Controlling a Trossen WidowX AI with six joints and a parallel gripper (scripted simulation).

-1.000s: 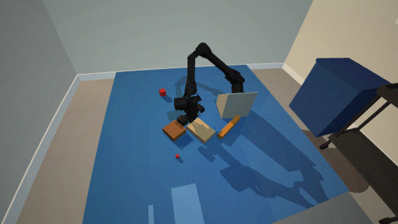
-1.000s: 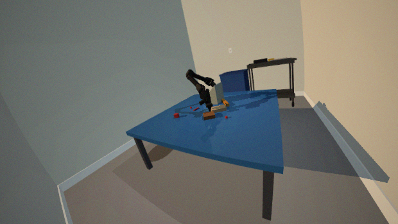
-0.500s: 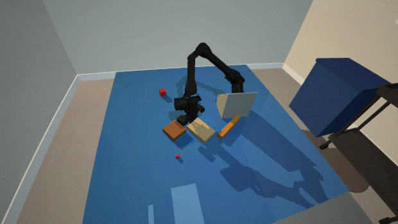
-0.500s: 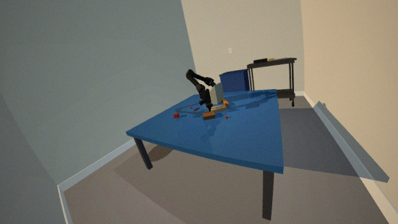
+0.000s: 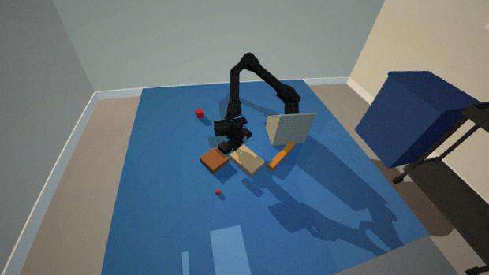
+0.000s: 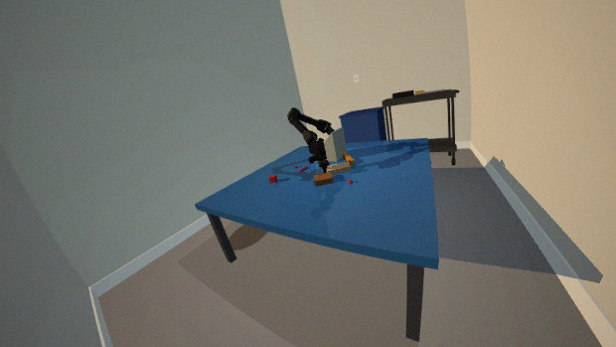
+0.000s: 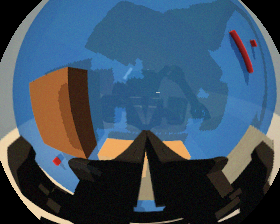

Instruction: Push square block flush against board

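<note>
Right now my gripper tip is 80 mm to the right of the tan block, 50 mm past it and 10 mm below it. The rest, counted from my gripper tip: thin red stick (210 mm to the right, 60 mm behind); then orange bar (240 mm behind, 80 mm to the left, 10 mm above); then brown block (110 mm ahead, 50 mm to the left, 10 mm above).
</note>
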